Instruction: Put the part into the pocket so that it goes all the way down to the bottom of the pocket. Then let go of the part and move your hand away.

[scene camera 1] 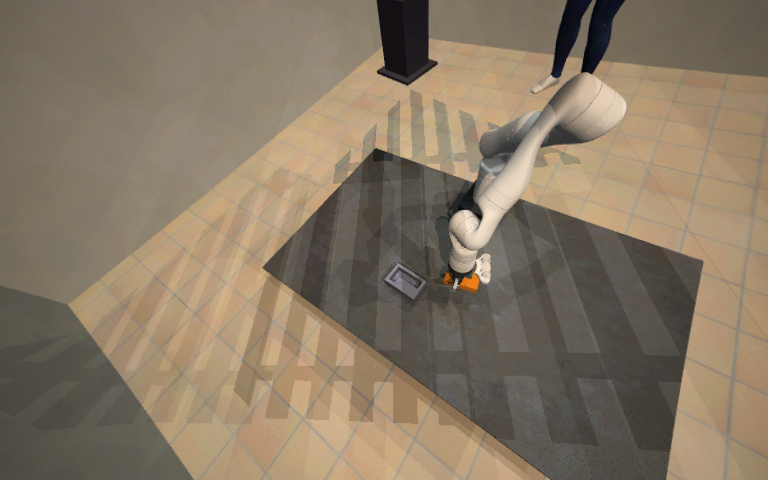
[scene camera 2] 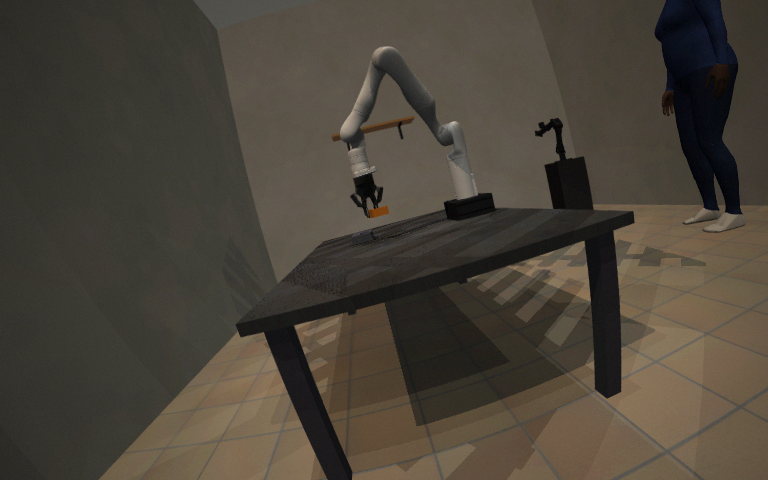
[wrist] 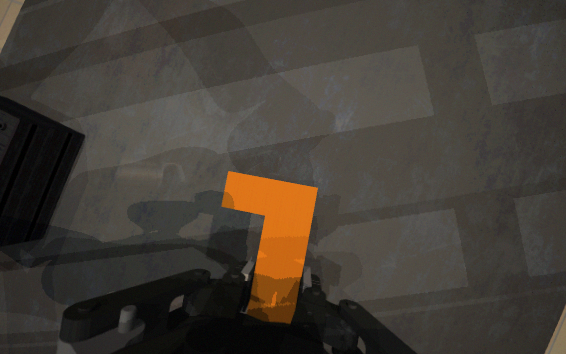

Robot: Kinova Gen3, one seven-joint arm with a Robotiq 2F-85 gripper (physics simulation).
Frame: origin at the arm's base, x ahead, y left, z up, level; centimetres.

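Seen in the pictures: gripper, fingertip midpoint: [scene camera 1: 456,282] [scene camera 2: 372,215] [wrist: 279,273]; arm's base, link origin: [scene camera 2: 466,197].
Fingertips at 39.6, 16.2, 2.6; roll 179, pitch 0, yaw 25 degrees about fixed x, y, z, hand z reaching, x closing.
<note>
Pixels of each thing's top centre, then the offset from my fingertips to it, as dx, dy, dz. Level surfaces: height alone.
- orange L-shaped part, top centre: [wrist: 256,262] [scene camera 1: 462,276] [scene camera 2: 375,208] -1.9, +0.7, +2.5
- grey block with the pocket, top centre: [scene camera 1: 405,280] [scene camera 2: 361,233] +9.5, -16.4, -6.9
- dark table, surface height: dz -10.6
The orange L-shaped part [scene camera 1: 469,282] [scene camera 2: 378,211] [wrist: 287,225] is held in the air above the table. My gripper [scene camera 1: 455,283] [scene camera 2: 370,213] [wrist: 279,273] is shut on its long leg, one finger on each side. In the wrist view the short leg points left at the far end of the part. The grey block with the pocket [scene camera 1: 408,288] [scene camera 2: 363,237] lies on the table, to the left of the gripper in scene camera 1. Its recess shows from above in that view. The block does not show in the wrist view.
The dark table [scene camera 1: 566,316] [scene camera 2: 453,249] carries the block and the arm's black base [scene camera 2: 469,206] [wrist: 42,170]. A dark pedestal [scene camera 1: 404,39] [scene camera 2: 569,183] and a standing person [scene camera 1: 600,33] [scene camera 2: 699,84] are beyond the table.
</note>
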